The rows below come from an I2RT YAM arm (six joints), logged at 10 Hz.
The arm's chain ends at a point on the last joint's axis. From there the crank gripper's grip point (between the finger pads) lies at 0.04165 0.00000 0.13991 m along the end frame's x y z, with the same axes.
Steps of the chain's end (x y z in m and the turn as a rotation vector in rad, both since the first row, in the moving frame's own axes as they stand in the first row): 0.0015, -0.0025, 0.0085, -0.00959, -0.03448, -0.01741; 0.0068, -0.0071, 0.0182, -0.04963, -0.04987, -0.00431; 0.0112, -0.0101, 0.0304, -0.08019, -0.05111, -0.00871; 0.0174, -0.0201, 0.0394, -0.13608, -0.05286, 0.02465; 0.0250, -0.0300, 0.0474, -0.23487, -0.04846, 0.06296; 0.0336, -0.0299, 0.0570, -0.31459, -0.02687, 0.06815; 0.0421, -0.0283, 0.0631, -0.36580, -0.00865, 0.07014; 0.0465, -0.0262, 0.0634, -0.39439, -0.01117, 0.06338; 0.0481, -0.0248, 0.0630, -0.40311, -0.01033, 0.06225
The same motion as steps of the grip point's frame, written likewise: -0.0033, -0.0018, 0.0098, -0.00959, -0.03448, -0.01741; -0.0002, -0.0003, 0.0199, -0.04963, -0.04987, -0.00431; 0.0041, 0.0009, 0.0319, -0.08019, -0.05111, -0.00871; 0.0097, 0.0000, 0.0400, -0.13608, -0.05286, 0.02465; 0.0171, 0.0051, 0.0451, -0.23487, -0.04846, 0.06296; 0.0283, 0.0162, 0.0507, -0.31459, -0.02687, 0.06815; 0.0390, 0.0246, 0.0537, -0.36580, -0.00865, 0.07014; 0.0432, 0.0301, 0.0526, -0.39439, -0.01117, 0.06338; 0.0449, 0.0326, 0.0517, -0.40311, -0.01033, 0.06225
